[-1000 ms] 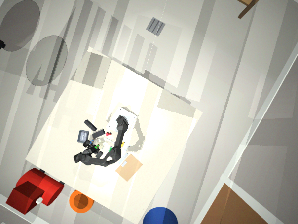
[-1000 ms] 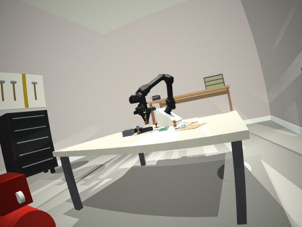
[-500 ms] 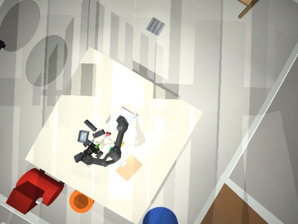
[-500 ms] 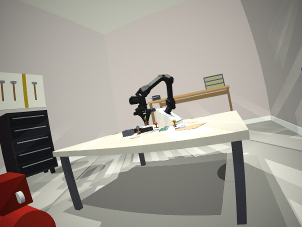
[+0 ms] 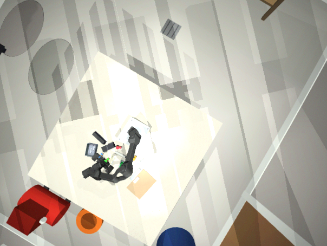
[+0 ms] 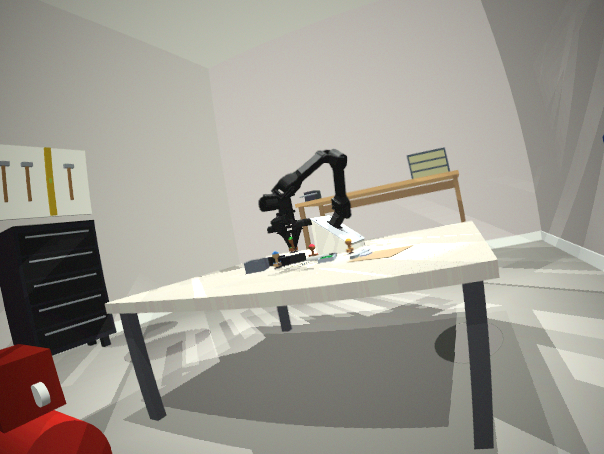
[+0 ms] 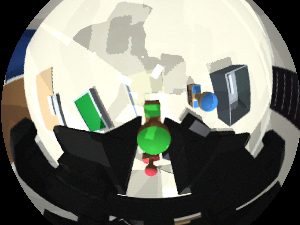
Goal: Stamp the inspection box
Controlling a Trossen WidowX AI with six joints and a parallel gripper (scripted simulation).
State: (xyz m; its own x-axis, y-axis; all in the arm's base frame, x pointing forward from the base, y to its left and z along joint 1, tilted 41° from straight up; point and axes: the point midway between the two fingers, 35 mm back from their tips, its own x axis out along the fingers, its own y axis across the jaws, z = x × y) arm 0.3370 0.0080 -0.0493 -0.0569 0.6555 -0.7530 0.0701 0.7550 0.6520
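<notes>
Now: the blue-knobbed stamp 80 mm to the right of my gripper tip, 50 mm below it and 20 mm ahead of it. From my gripper tip the other things lie so: green ink pad: 130 mm to the left, 70 mm below, 20 mm behind; red-knobbed stamp: 140 mm behind, 50 mm below; green-knobbed stamp: right at my gripper tip.
</notes>
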